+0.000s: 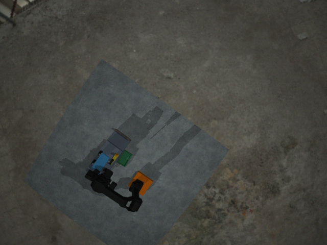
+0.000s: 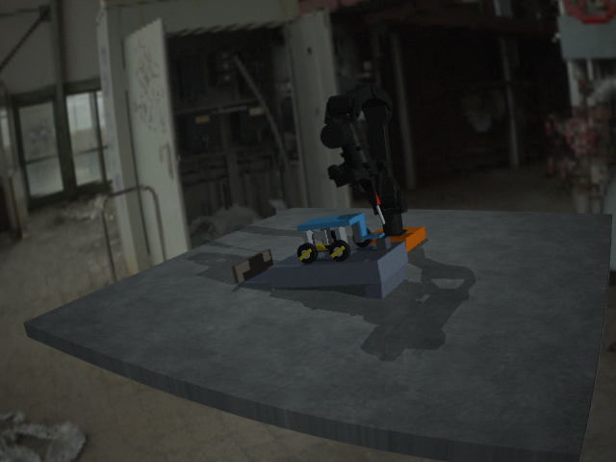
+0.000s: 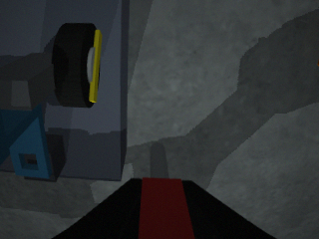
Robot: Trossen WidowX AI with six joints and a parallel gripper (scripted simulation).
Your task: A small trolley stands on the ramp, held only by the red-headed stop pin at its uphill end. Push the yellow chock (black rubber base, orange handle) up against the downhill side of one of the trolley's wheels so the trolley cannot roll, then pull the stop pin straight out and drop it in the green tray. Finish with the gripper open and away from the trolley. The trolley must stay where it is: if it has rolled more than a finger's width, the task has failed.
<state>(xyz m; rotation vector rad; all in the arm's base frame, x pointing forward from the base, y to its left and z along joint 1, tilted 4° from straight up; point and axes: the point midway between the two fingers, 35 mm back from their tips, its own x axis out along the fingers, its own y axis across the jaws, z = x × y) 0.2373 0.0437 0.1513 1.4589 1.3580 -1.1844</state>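
My gripper tip is now 16 cm to the left of the yellow chock, 8 cm above it and 3 cm short of it. The rest, counted from my gripper tip: brown end board 32 cm to the right, 14 cm below, 7 cm ahead; blue-topped trolley 9 cm ahead, 7 cm to the right, 5 cm below; stop pin right at my gripper tip.
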